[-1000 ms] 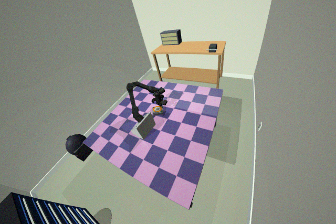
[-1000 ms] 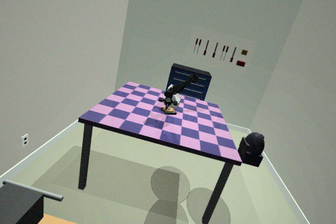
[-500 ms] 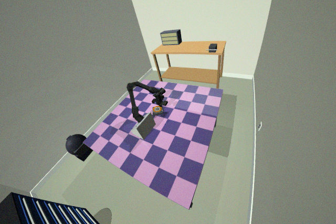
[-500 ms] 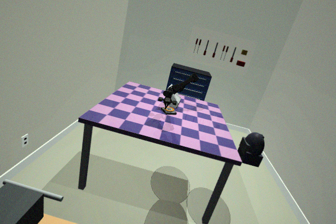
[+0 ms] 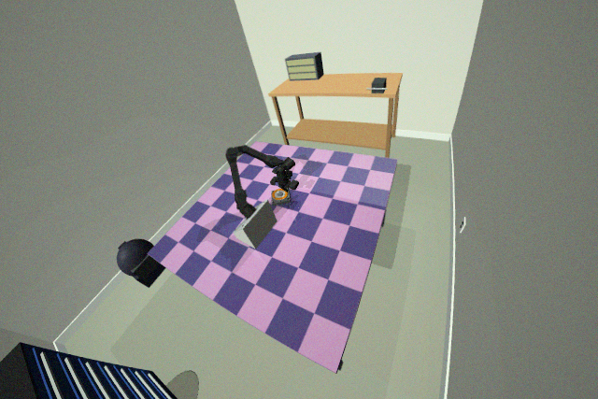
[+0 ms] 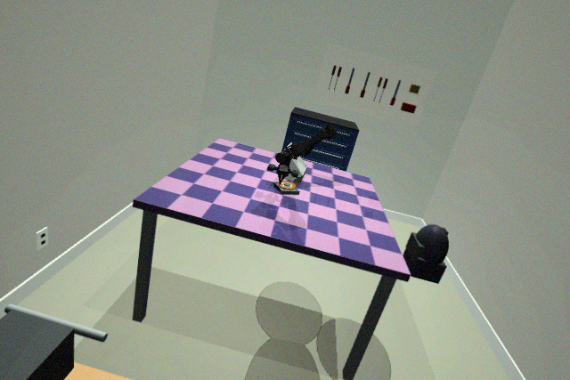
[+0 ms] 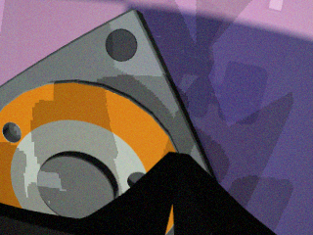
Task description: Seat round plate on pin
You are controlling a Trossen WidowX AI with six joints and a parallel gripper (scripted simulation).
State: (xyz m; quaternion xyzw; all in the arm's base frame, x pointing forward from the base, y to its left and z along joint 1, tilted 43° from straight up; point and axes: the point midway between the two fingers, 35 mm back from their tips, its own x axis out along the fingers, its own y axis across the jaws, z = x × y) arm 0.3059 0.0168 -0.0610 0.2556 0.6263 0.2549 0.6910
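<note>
Now: gripper tip 4 cm to the right of the base, 3 cm past it and 2 cm above it.
</note>
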